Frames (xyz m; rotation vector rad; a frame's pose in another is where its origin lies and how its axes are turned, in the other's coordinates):
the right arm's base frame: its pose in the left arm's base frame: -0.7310 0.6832 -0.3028 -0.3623 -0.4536 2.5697
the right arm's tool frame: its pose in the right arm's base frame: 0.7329 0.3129 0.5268 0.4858 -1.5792 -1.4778
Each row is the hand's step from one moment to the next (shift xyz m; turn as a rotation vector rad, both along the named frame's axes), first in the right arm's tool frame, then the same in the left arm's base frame.
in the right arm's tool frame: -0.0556 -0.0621 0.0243 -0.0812 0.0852 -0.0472
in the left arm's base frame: 0.0122 -0.0222 -0.0830 -0.1267 -0.0017 0.0049
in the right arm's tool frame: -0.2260 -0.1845 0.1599 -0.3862 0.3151 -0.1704
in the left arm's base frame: 0.0297 -0.1644 -0.2877 -0.5240 -0.0345 -0.0410
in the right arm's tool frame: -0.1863 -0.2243 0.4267 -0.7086 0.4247 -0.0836
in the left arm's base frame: 0.1843 -0.3890 -0.2861 -0.7749 -0.2350 -0.1836
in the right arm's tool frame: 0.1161 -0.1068 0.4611 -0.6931 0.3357 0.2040
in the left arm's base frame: 0.3231 -0.3648 0.0082 -0.5969 -0.4729 -0.2340
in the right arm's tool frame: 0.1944 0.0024 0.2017 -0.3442 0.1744 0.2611
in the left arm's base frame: 0.2052 -0.1313 0.1383 -0.2398 -0.3843 -0.1089
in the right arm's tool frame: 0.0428 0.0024 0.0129 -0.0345 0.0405 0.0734
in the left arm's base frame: 0.0319 -0.0003 0.0315 -0.0206 -0.0881 0.0063
